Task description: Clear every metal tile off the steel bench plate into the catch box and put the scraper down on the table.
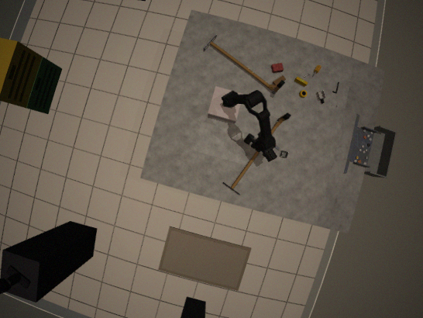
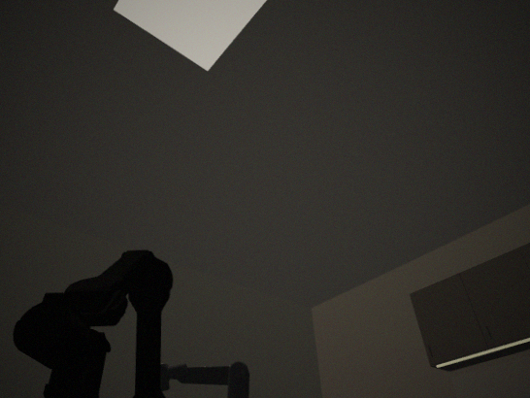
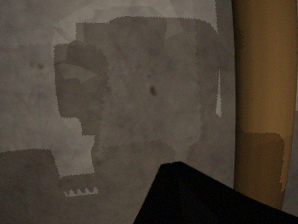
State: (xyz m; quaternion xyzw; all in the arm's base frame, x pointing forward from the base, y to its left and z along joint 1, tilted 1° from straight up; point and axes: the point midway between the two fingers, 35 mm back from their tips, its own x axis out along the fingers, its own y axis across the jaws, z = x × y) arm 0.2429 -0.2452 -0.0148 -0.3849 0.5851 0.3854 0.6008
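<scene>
The long scraper lies 2 cm ahead of my gripper tip, 4 cm to the right of it and 5 cm above it. The rest, counted from my gripper tip: yellow ring (27 cm ahead, 45 cm to the left); then brown block (8 cm ahead, 49 cm to the left); then small box (21 cm ahead, 1 cm to the right).
</scene>
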